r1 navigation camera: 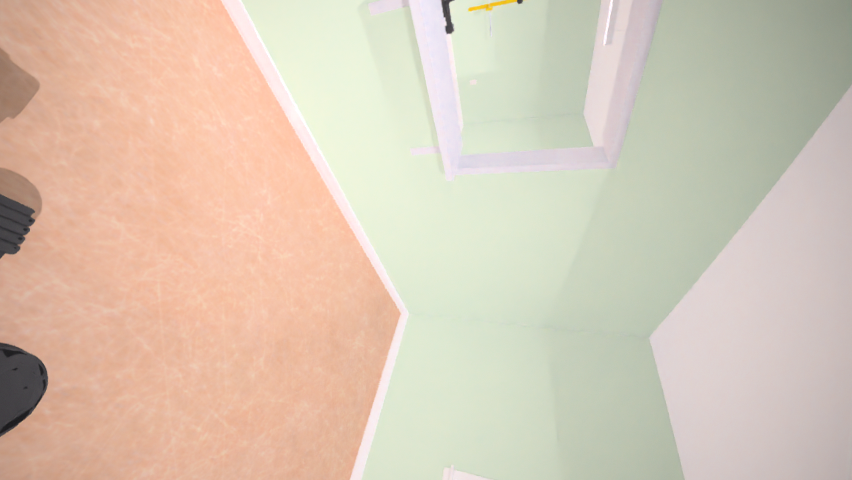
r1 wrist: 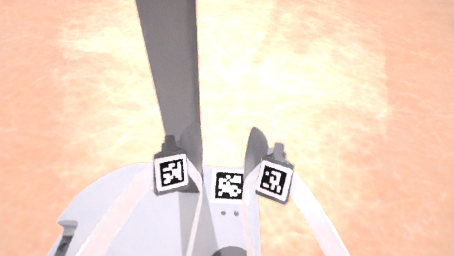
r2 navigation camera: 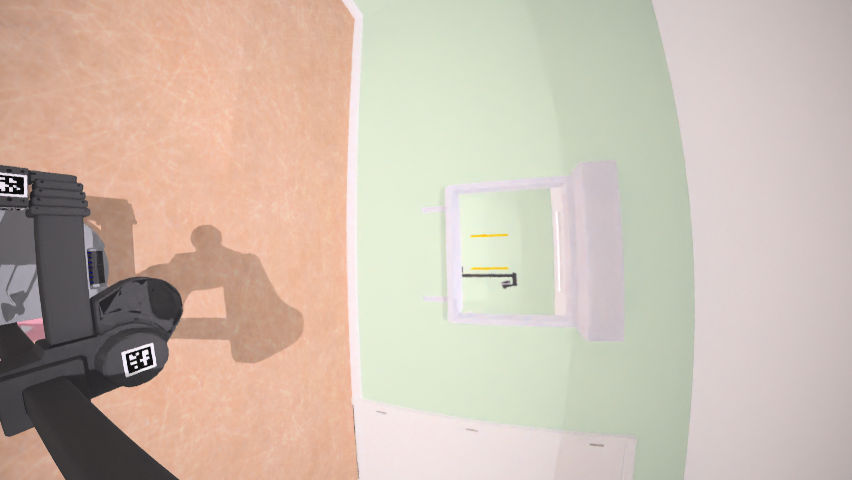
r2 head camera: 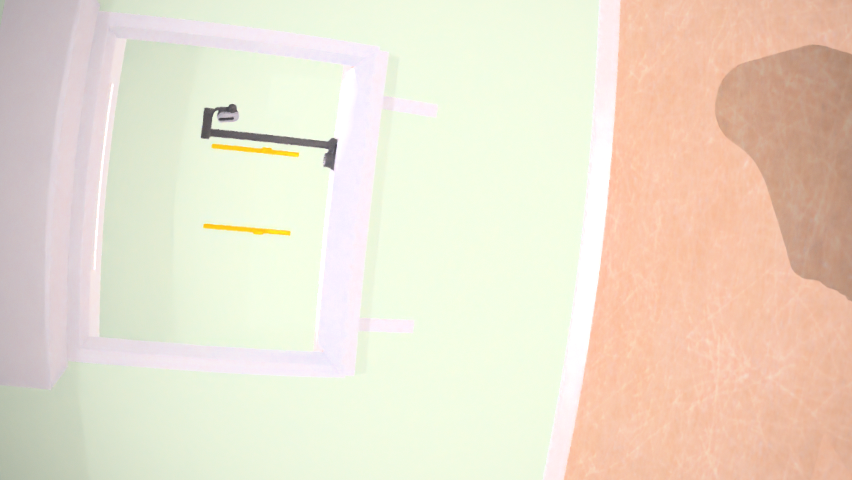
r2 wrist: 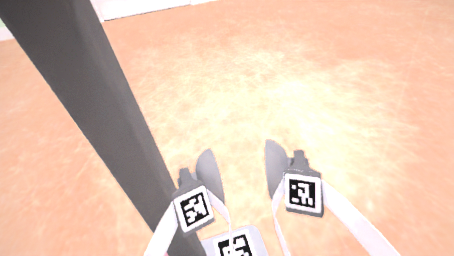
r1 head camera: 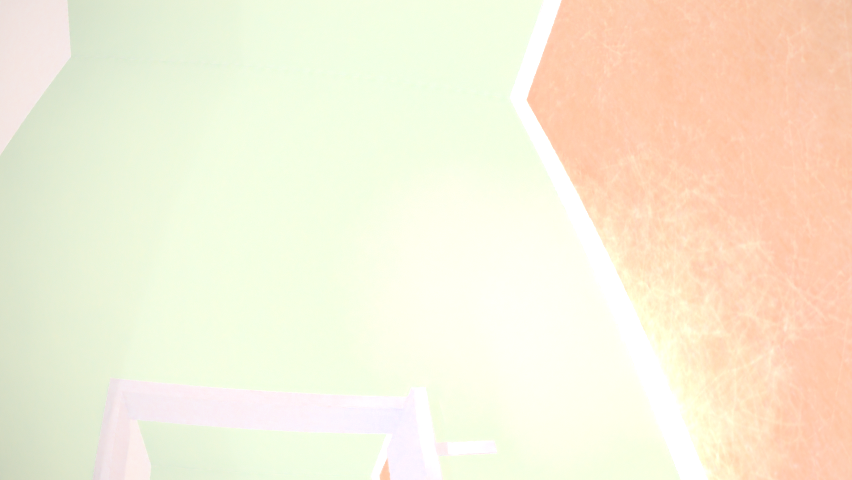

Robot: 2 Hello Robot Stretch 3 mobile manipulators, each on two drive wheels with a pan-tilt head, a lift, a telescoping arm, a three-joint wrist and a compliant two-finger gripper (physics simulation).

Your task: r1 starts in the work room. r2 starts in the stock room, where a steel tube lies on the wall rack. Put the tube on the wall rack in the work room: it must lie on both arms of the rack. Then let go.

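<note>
The views lie on their side. Through the window in the r2 head and navigation views, the work room's wall rack shows as two yellow bars (r2 head camera: pixel 232 228) (r2 navigation camera: pixel 488 235) with no tube on them. Through the window in the r1 navigation view, part of the stock room's rack, a yellow bar (r1 navigation camera: pixel 500 5), shows; a thin pale rod, seemingly the steel tube (r1 navigation camera: pixel 490 25), shows at its middle. Its far end is out of view. r1's gripper (r1 wrist: pixel 224 145) is open and empty above the floor. r2's gripper (r2 wrist: pixel 242 167) is open and empty above the floor.
A window frame (r1 head camera: pixel 262 411) (r1 navigation camera: pixel 530 159) (r2 head camera: pixel 238 356) (r2 navigation camera: pixel 451 256) joins the rooms, with short brackets on its lower side. r1's dark mast (r2 head camera: pixel 271 138) (r2 navigation camera: pixel 485 275) stands beyond it from r2. A white door (r2 navigation camera: pixel 494 447) is in r2's wall. A dark post (r1 wrist: pixel 175 60) (r2 wrist: pixel 95 100) stands beside each gripper.
</note>
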